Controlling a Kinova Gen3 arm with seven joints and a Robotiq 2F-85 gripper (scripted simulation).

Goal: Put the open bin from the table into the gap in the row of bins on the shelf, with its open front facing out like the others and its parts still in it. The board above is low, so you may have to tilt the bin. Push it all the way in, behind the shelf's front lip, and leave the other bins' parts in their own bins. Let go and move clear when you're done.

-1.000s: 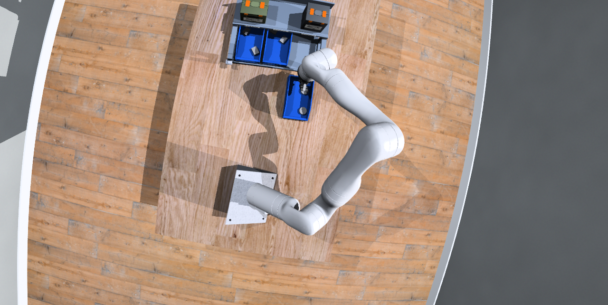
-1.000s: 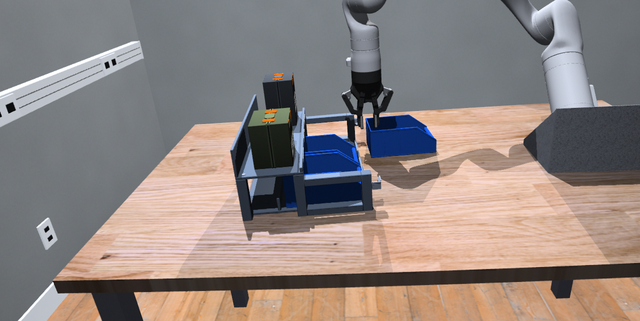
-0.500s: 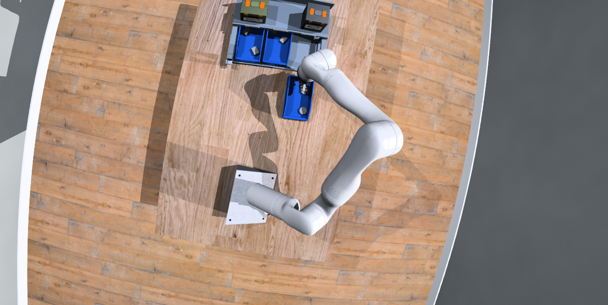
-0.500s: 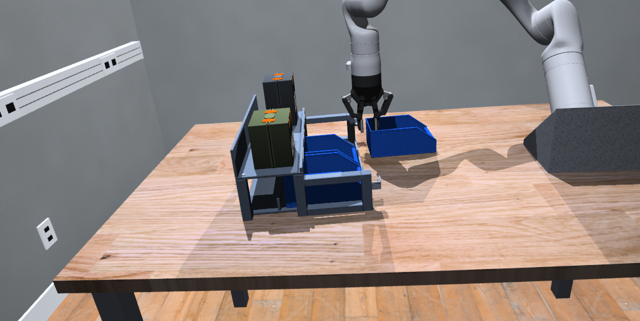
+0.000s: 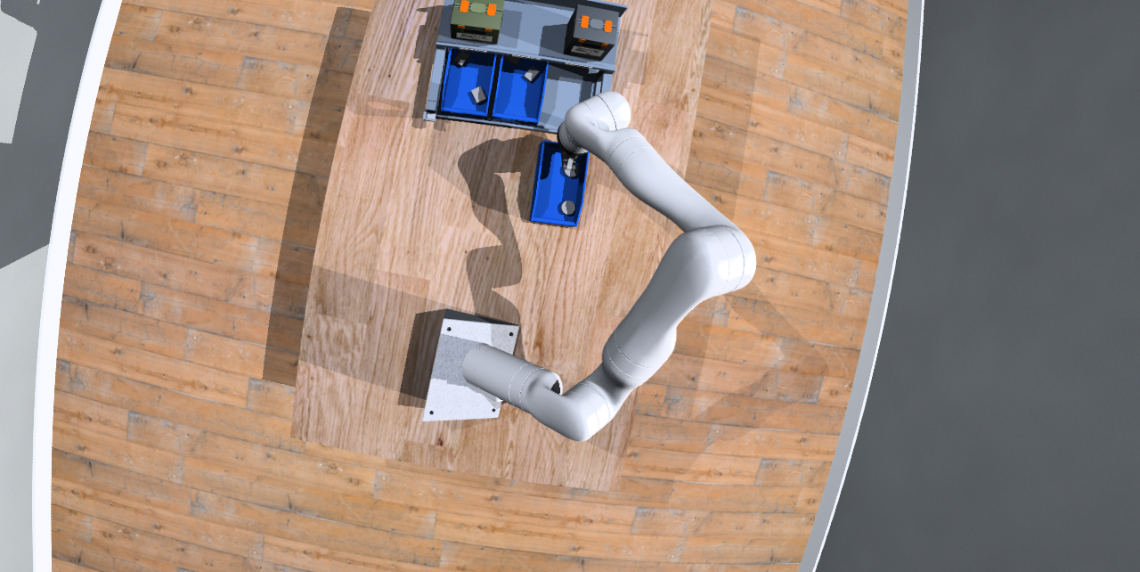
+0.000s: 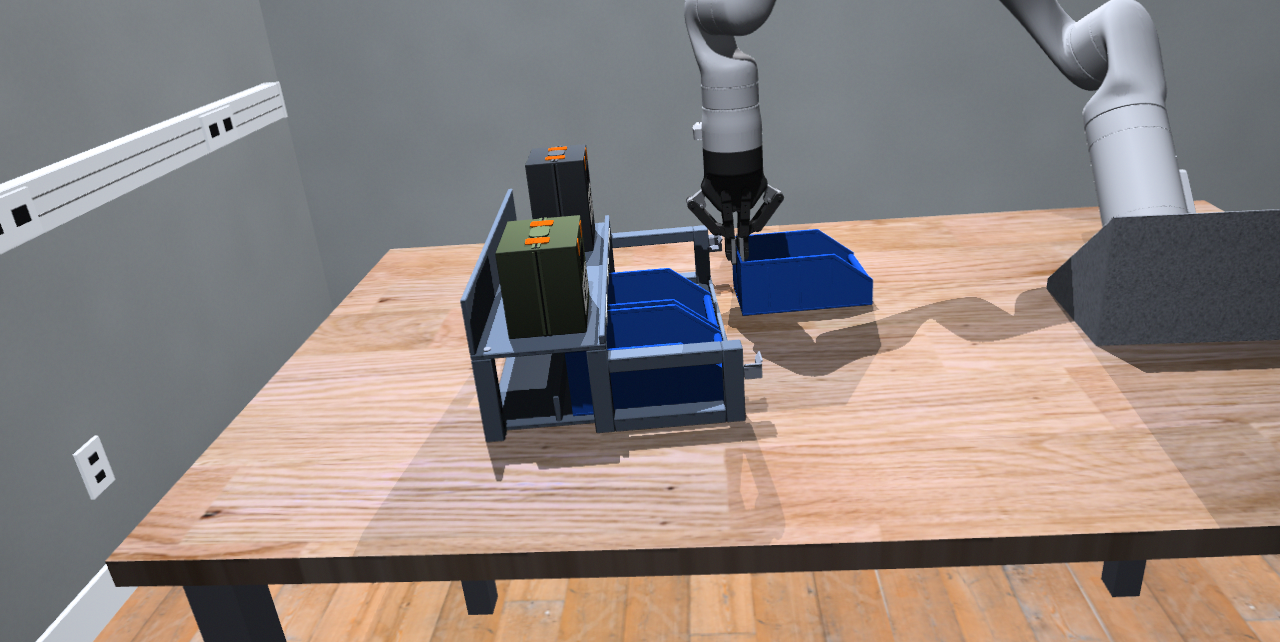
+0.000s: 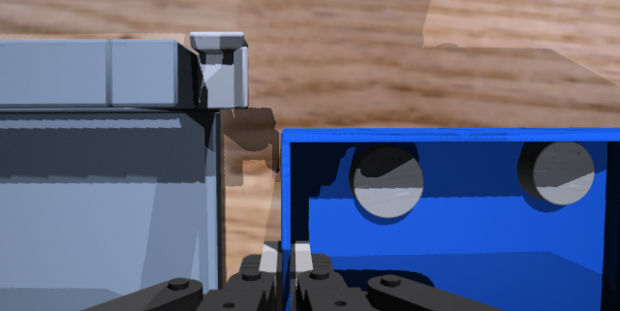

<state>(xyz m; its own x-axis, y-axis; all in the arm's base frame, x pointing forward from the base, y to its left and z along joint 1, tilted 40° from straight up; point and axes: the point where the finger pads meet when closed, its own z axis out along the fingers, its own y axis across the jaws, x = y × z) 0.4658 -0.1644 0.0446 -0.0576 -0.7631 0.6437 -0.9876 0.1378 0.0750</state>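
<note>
My hand is 6 cm above the round grey part, 5 cm past it and 2 cm to the left of it. From my hand the other things lie so: green box 24 cm ahead, 21 cm to the left, 8 cm above; then dark box 22 cm ahead, 9 cm above, 2 cm to the right; then shelf 16 cm ahead, 10 cm to the left, 1 cm below.
</note>
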